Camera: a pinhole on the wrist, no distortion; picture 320 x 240 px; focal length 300.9 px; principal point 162.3 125.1 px. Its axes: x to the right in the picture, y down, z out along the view. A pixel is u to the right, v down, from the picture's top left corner.
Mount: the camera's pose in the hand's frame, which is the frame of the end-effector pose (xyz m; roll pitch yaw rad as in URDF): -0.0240 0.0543 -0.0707 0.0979 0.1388 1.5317
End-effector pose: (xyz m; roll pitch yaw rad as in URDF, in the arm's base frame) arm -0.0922 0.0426 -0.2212 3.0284 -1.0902 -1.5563
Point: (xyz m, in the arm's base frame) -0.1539 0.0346 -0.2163
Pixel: 149.9 42.7
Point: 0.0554 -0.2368 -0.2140
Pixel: outside the picture
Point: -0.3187 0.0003 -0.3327
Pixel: outside the picture
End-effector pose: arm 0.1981 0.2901 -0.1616 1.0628 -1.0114 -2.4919
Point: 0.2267 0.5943 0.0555
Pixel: 188.1 87.3
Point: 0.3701 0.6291 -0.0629
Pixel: 244.4 216.7
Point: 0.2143 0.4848 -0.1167
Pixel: 110.9 162.9
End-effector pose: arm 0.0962 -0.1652 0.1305 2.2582 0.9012 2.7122
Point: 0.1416 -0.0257 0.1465
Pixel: 218.6 120.9
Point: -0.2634 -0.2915 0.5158
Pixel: behind the camera
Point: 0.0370 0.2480 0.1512
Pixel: outside the picture
